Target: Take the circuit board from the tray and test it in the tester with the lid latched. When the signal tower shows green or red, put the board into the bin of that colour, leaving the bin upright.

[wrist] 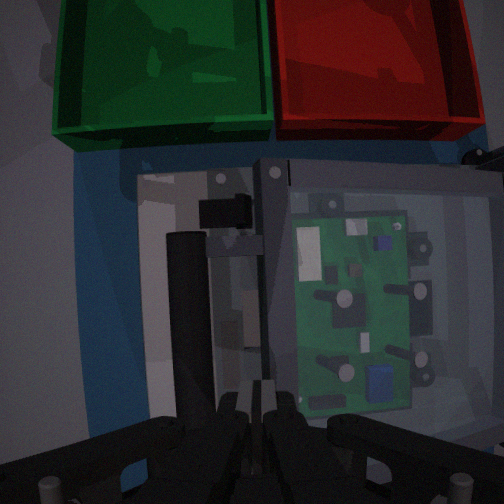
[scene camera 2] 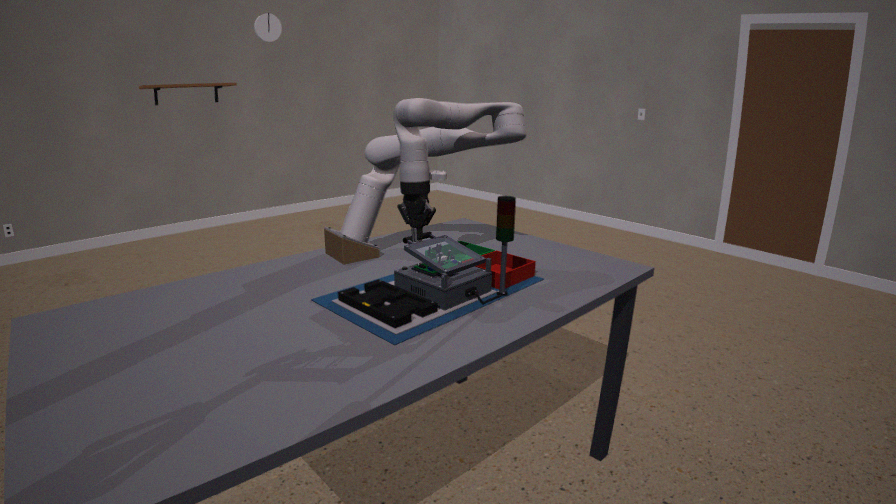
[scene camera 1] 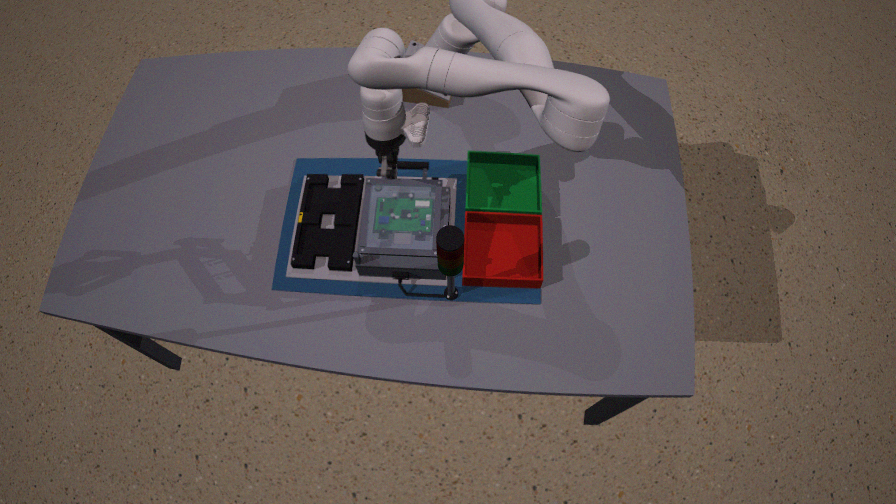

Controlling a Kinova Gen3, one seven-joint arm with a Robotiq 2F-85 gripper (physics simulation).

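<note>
The green circuit board (scene camera 1: 404,214) lies in the grey tester (scene camera 1: 401,225) under its clear lid (scene camera 2: 441,252), which is tilted, not flat. My gripper (scene camera 1: 386,168) is shut, with its fingertips at the lid's raised far edge, beside the black handle bar (scene camera 1: 412,164). In the wrist view the closed fingers (wrist: 256,400) sit on the lid frame, next to the board (wrist: 352,312) and the handle bar (wrist: 190,320). The black tray (scene camera 1: 328,219) is empty. The signal tower (scene camera 1: 449,250) looks dark. The green bin (scene camera 1: 503,181) and red bin (scene camera 1: 503,248) stand upright and empty.
Everything sits on a blue mat (scene camera 1: 407,228) in the middle of the grey table. The tower's pole and a cable stand at the tester's front right corner, close to the red bin. The arm's base (scene camera 2: 350,245) is behind the mat.
</note>
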